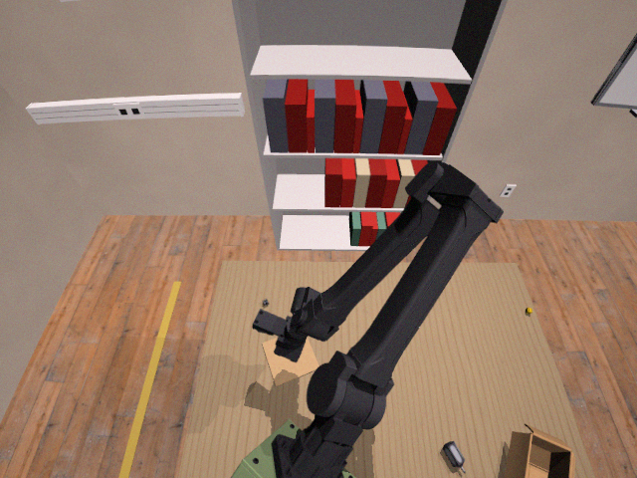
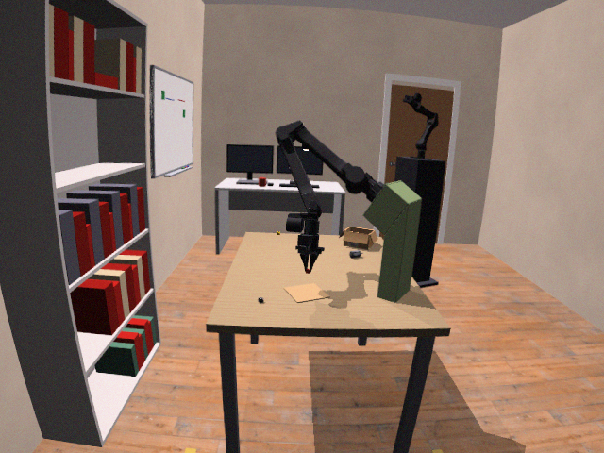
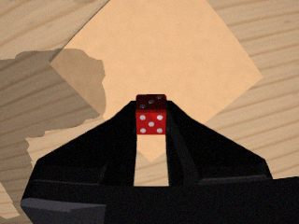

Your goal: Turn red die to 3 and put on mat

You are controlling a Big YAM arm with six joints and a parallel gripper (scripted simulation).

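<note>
My hand is 100 mm above the tan square mat. Also, from my hand: red die: 10 mm below; dark object: 420 mm behind, 330 mm to the right, 80 mm below; black die: 200 mm ahead, 30 mm to the left, 90 mm below.
</note>
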